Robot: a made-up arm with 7 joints. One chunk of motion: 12 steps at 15 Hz.
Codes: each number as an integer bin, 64 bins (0 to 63) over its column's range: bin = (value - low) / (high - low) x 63, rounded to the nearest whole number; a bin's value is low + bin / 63 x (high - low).
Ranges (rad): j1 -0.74..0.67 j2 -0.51..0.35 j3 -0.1..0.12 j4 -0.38..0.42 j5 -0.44..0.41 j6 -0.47..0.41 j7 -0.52..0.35
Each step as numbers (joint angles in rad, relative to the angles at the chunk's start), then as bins.
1 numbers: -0.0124 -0.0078 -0.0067 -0.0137 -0.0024 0.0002 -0.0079
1 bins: 33 37 27 29 32 34 37
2 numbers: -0.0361 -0.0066 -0.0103 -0.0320 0.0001 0.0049 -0.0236
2 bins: 31 37 26 27 33 34 36
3 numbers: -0.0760 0.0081 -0.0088 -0.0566 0.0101 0.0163 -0.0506
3 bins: 30 38 26 25 33 35 34
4 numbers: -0.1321 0.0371 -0.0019 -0.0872 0.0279 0.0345 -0.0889
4 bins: 27 40 28 23 35 36 31
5 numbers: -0.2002 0.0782 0.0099 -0.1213 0.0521 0.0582 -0.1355
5 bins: 24 43 31 20 36 38 28
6 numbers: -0.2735 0.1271 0.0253 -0.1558 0.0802 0.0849 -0.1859
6 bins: 21 47 36 18 39 40 24
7 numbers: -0.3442 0.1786 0.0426 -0.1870 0.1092 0.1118 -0.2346
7 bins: 18 50 41 15 41 42 21
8 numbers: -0.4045 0.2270 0.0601 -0.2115 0.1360 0.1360 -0.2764
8 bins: 15 54 46 13 43 43 18
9 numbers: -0.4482 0.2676 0.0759 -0.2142 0.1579 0.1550 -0.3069
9 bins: 13 57 50 13 44 45 15
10 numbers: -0.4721 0.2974 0.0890 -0.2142 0.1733 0.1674 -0.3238
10 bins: 12 59 54 13 45 46 14
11 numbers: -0.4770 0.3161 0.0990 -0.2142 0.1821 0.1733 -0.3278
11 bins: 12 61 57 13 46 46 14
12 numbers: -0.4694 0.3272 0.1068 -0.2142 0.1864 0.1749 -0.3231
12 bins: 12 61 59 13 46 46 14
